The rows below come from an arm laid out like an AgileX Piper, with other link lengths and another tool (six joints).
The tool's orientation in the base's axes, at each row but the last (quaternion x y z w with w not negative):
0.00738, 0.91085, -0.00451, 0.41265
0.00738, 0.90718, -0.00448, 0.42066
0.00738, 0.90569, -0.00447, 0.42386
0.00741, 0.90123, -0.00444, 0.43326
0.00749, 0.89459, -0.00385, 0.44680
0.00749, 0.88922, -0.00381, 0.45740
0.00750, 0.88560, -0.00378, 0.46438
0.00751, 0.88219, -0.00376, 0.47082
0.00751, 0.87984, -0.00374, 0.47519
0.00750, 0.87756, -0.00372, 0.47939
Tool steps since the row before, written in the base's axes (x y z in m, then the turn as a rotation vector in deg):
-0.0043, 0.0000, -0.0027, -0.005, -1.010, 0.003
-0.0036, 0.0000, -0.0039, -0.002, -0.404, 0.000
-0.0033, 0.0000, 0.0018, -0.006, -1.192, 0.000
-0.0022, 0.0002, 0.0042, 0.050, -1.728, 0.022
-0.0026, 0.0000, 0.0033, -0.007, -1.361, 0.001
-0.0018, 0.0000, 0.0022, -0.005, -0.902, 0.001
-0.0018, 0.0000, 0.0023, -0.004, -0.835, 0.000
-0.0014, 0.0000, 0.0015, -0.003, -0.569, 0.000
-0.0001, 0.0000, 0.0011, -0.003, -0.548, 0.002
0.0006, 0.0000, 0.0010, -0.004, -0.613, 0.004
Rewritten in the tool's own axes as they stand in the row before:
0.0049, -0.0001, -0.0015, -0.009, -1.010, 0.009
0.0053, -0.0001, -0.0002, -0.003, -0.404, 0.004
0.0007, -0.0001, -0.0037, -0.008, -1.192, 0.013
-0.0019, 0.0002, -0.0043, -0.065, -1.727, 0.050
-0.0011, 0.0000, -0.0041, -0.010, -1.361, 0.012
-0.0007, 0.0000, -0.0027, -0.007, -0.902, 0.008
-0.0009, 0.0000, -0.0028, -0.006, -0.835, 0.008
-0.0005, 0.0000, -0.0020, -0.004, -0.569, 0.005
-0.0009, 0.0000, -0.0007, -0.005, -0.548, 0.004
-0.0012, 0.0000, 0.0000, -0.007, -0.613, 0.003

